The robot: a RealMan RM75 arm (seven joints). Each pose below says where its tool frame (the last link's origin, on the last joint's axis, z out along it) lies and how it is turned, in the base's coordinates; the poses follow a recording.
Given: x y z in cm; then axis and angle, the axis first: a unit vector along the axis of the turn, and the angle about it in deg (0 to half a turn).
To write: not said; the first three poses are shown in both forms.
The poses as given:
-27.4 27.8 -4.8 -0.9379 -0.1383 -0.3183 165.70
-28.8 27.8 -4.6 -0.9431 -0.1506 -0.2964 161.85
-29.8 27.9 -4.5 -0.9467 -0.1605 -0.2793 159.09
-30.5 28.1 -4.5 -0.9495 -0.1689 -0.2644 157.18
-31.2 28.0 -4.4 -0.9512 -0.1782 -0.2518 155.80
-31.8 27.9 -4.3 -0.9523 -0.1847 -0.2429 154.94
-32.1 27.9 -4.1 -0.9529 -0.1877 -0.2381 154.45
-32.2 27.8 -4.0 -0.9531 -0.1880 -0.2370 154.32
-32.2 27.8 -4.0 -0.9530 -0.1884 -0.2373 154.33
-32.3 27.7 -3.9 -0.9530 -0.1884 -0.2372 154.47
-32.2 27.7 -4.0 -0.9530 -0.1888 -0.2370 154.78
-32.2 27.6 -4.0 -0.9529 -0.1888 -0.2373 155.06
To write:
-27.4 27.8 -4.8 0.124 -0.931 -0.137 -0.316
-28.8 27.8 -4.6 0.158 -0.931 -0.149 -0.293
-29.8 27.9 -4.5 0.181 -0.931 -0.158 -0.275
-30.5 28.1 -4.5 0.198 -0.931 -0.166 -0.259
-31.2 28.0 -4.4 0.210 -0.930 -0.174 -0.246
-31.8 27.9 -4.3 0.217 -0.930 -0.180 -0.237
-32.1 27.9 -4.1 0.221 -0.929 -0.183 -0.232
-32.2 27.8 -4.0 0.222 -0.929 -0.183 -0.231
-32.2 27.8 -4.0 0.222 -0.929 -0.184 -0.231
-32.3 27.7 -3.9 0.221 -0.929 -0.184 -0.231
-32.2 27.7 -4.0 0.218 -0.930 -0.184 -0.231
-32.2 27.6 -4.0 0.216 -0.930 -0.184 -0.232

